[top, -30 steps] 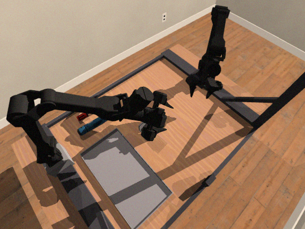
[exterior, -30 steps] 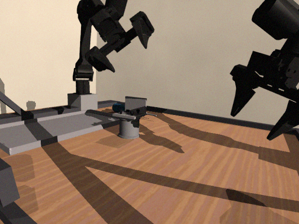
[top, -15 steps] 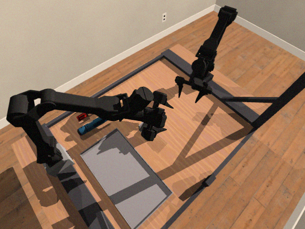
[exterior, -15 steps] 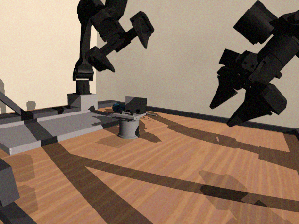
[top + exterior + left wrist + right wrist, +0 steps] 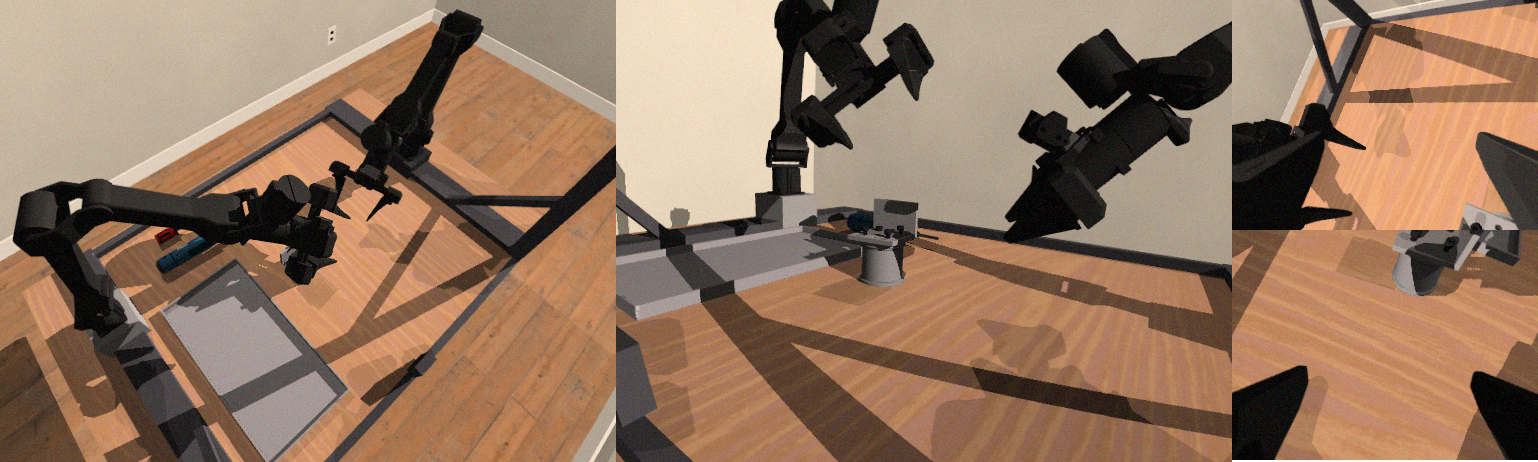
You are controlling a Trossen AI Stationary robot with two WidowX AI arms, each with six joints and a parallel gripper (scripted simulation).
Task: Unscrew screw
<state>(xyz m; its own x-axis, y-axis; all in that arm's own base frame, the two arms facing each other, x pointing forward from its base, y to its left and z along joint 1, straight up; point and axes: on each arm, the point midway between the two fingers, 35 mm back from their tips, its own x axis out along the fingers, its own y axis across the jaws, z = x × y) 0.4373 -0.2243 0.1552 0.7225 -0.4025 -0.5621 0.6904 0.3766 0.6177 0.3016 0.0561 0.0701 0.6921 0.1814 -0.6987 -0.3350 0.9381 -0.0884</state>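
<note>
My right hand is 19 cm to the right of the joint module, 9 cm above it and 4 cm past it. The rest, counted from my right hand: screw: 22 cm to the left, 6 cm below, 2 cm behind; grey bracket: 19 cm to the left, 5 cm below, 4 cm behind; grey mat: 40 cm to the left, 13 cm behind, 11 cm below.
</note>
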